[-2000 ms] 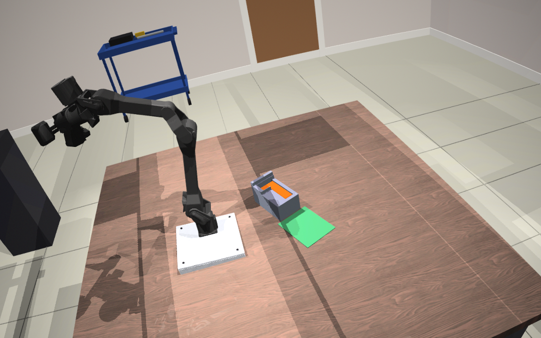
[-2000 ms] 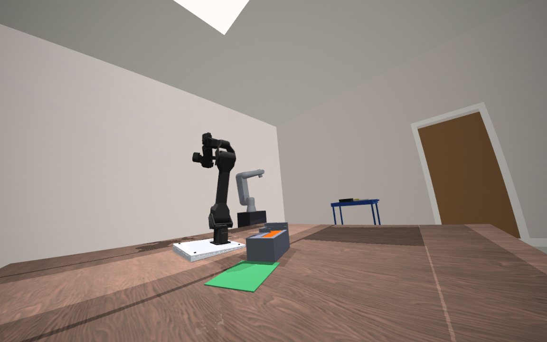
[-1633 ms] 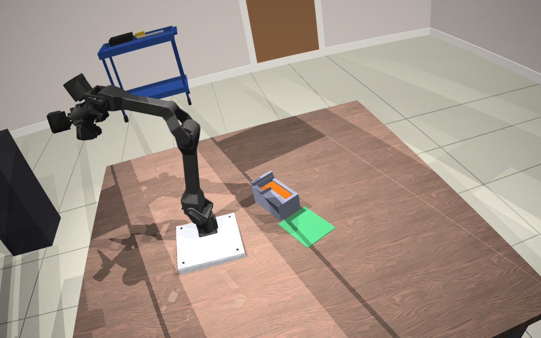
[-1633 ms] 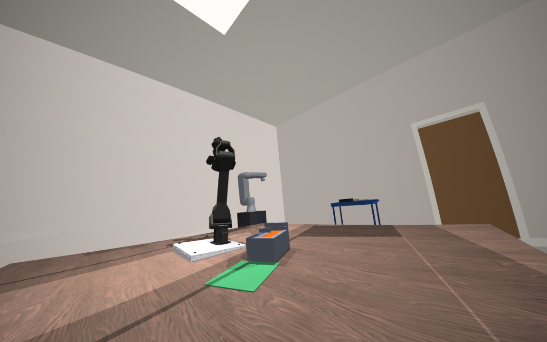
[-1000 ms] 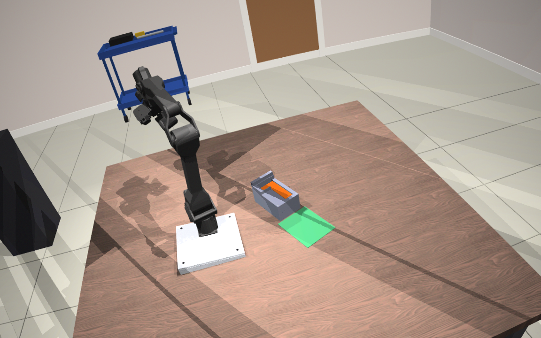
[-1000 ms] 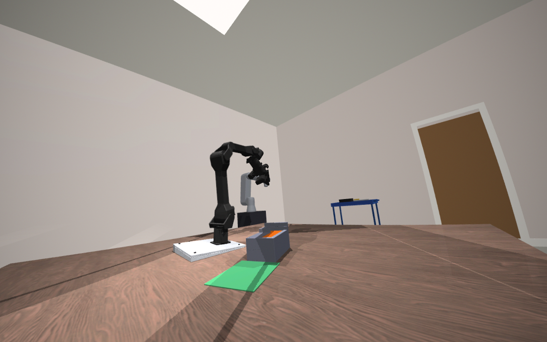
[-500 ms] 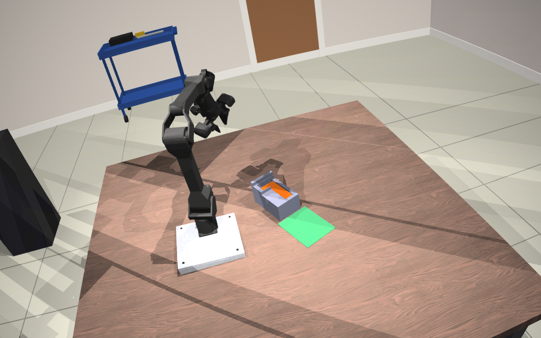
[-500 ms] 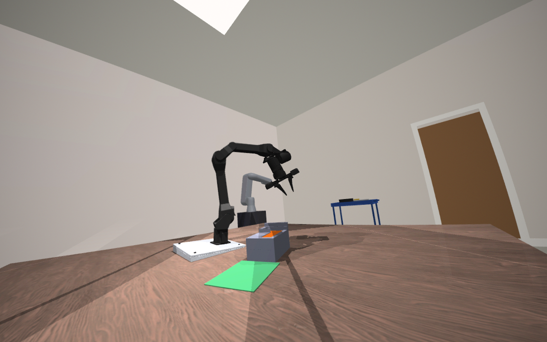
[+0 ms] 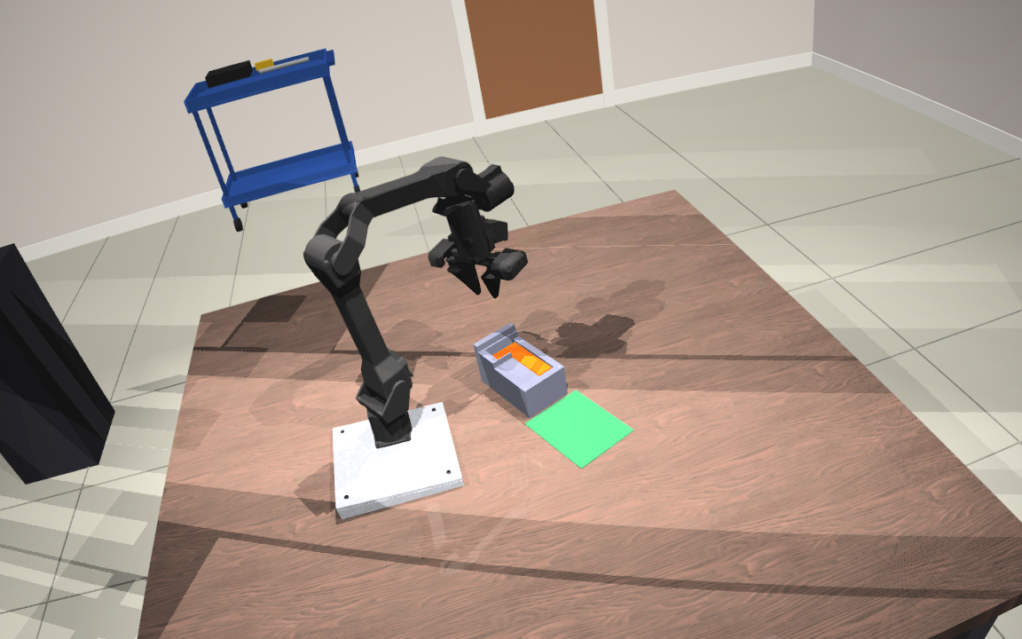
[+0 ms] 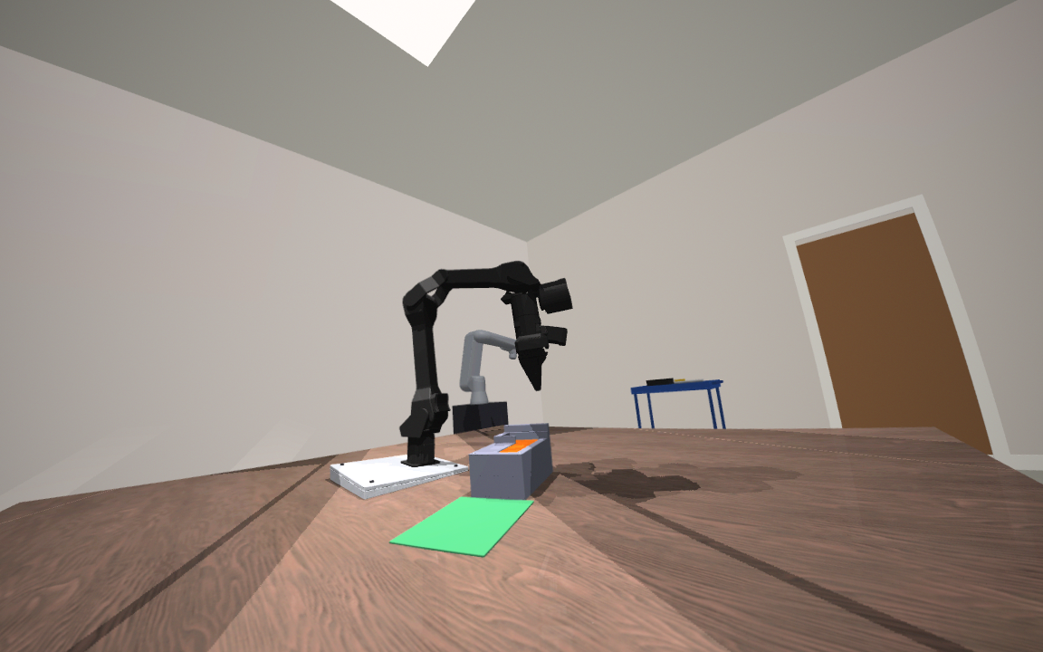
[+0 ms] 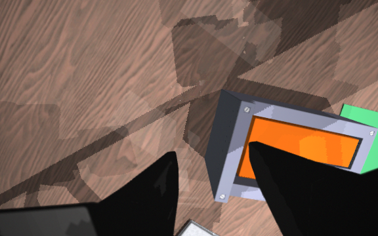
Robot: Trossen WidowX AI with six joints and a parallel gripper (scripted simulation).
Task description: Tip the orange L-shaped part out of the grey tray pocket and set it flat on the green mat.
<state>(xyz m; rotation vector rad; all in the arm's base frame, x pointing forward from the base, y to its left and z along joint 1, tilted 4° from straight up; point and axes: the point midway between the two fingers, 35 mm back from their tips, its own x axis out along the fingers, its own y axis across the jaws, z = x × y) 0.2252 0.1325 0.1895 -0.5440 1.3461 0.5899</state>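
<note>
The orange L-shaped part lies 10 cm below my gripper tip, 9 cm to the right of it and 2 cm ahead of it. From my gripper tip the other things lie so: green mat 24 cm to the right, 17 cm below, 8 cm ahead.
</note>
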